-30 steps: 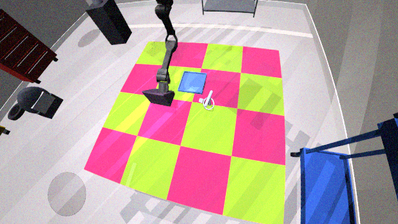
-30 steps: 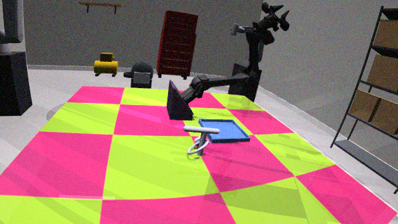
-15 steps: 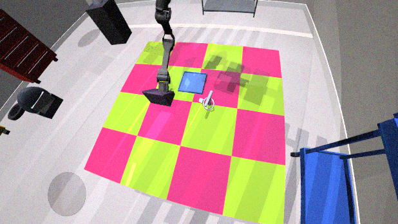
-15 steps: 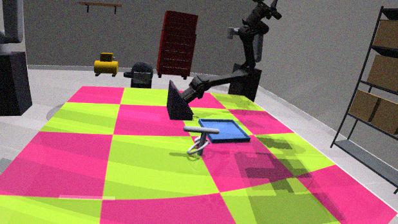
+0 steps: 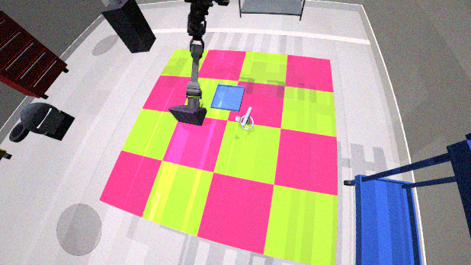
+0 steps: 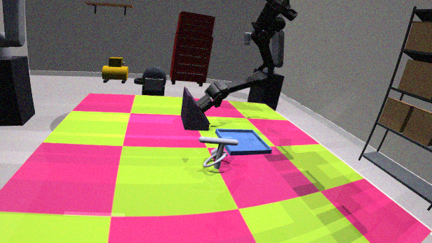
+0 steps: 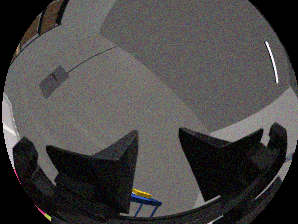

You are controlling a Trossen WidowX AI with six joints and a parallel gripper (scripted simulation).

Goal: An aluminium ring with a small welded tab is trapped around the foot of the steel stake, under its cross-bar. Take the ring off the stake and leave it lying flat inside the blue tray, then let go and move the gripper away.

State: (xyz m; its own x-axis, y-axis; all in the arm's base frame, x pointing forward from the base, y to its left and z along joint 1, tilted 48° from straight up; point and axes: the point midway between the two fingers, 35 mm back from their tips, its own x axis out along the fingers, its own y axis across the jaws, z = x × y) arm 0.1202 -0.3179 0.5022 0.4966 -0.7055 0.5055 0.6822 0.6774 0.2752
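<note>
Right now the aluminium ring is 70 mm ahead of my gripper tip, 200 mm to the right of it and 630 mm below it. The rest, counted from my gripper tip: blue tray (60 mm behind, 660 mm below).
</note>
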